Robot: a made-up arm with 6 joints.
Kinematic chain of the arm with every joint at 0, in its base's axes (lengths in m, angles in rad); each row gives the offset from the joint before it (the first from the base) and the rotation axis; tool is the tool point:
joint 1: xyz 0 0 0.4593 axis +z
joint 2: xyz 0.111 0 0 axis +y
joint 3: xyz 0 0 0.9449 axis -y
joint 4: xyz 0 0 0.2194 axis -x
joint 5: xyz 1.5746 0 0 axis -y
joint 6: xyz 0.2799 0 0 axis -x
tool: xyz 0 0 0
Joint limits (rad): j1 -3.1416..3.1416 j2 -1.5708..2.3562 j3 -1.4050..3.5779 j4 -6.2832..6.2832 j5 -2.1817..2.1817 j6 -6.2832..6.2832
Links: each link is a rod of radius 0.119 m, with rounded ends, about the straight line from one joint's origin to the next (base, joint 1, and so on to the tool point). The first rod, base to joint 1, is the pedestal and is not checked.
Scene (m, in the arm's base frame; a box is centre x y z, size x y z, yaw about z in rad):
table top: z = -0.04
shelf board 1: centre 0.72 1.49 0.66 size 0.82 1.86 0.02 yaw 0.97
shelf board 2: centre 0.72 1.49 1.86 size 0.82 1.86 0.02 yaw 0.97
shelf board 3: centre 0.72 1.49 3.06 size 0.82 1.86 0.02 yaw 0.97
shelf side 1: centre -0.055 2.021 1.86 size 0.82 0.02 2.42 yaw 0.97
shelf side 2: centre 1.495 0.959 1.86 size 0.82 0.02 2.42 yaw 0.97
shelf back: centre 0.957 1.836 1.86 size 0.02 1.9 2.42 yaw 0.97
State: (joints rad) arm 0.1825 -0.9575 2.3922 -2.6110 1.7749 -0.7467
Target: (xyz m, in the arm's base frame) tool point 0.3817 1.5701 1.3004
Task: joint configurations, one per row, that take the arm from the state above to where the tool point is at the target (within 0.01 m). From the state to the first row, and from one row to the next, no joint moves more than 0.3 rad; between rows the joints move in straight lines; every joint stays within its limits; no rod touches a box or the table.
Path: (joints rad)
1: -0.0834 -0.7874 2.5404 -2.6432 1.8330 -0.7467
2: -0.3493 -0.6172 2.6887 -2.6754 1.8911 -0.7467
3: -0.6152 -0.4471 2.8369 -2.7076 1.9492 -0.7467
4: -0.8811 -0.2770 2.9851 -2.7398 2.0074 -0.7467
5: -1.1470 -0.1069 3.1333 -2.7720 2.0655 -0.7467
6: -1.4129 0.0633 3.2816 -2.8042 2.1236 -0.7467
7: -1.6788 0.2334 3.4298 -2.8364 2.1817 -0.7467
8: -1.7623 -0.0510 3.1373 -2.8594 2.1780 -0.7467
9: -1.8458 -0.3353 2.8448 -2.8823 2.1744 -0.7467

